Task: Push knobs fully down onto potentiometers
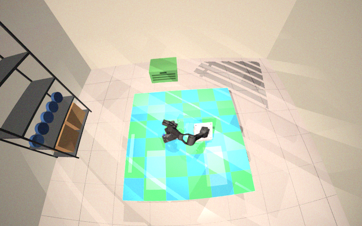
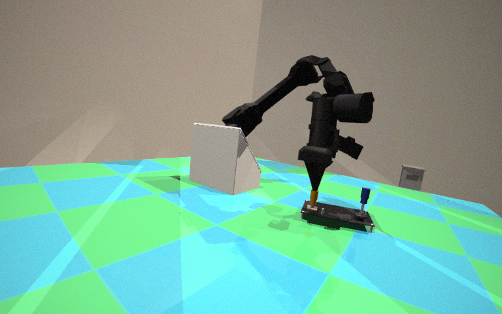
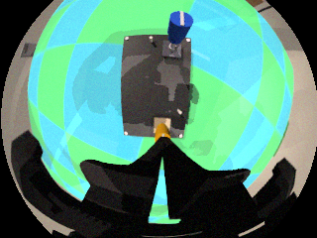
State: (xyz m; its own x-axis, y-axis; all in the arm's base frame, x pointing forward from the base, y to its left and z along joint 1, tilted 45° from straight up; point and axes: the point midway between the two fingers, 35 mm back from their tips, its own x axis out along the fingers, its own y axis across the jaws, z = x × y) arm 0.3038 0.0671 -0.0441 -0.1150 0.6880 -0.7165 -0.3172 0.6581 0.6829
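Now: the orange knob 10 mm below my gripper tip. The rest, counted from my gripper tip: blue knob: 100 mm ahead, 40 mm to the left, 10 mm above.
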